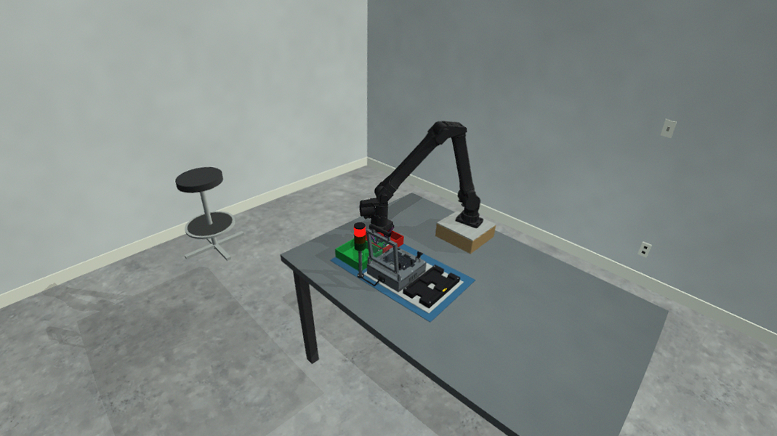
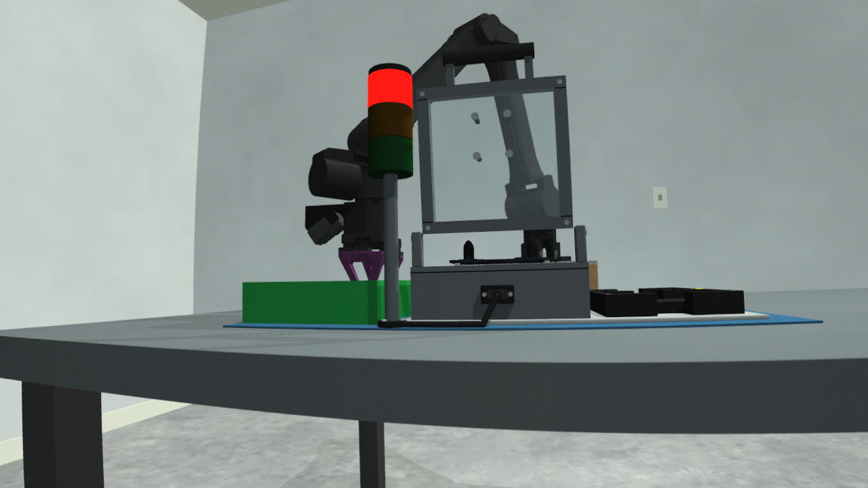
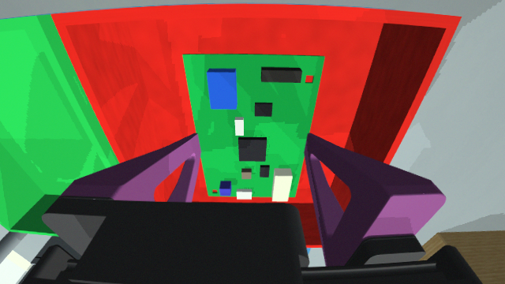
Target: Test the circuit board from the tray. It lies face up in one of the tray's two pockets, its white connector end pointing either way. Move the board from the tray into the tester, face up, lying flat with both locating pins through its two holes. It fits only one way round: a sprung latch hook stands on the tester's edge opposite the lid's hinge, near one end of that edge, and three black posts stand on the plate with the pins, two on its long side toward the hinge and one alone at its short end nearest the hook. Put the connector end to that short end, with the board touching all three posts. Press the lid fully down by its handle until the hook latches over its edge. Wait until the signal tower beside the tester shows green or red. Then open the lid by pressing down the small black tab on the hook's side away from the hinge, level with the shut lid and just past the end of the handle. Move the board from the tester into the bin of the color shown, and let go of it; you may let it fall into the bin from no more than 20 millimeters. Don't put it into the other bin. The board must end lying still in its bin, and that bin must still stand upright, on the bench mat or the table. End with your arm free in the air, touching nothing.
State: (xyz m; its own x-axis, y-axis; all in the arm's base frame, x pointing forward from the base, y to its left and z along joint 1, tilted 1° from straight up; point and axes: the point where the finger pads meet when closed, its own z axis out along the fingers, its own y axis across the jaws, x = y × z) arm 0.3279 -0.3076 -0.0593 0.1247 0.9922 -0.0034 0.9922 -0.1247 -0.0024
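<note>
My hand is right at the green circuit board. The rest, counted from my hand: green bin 150 mm ahead, 20 mm to the right, 10 mm below; then red bin 10 mm below; then black tester plate 190 mm to the left, 140 mm ahead, 50 mm above.
</note>
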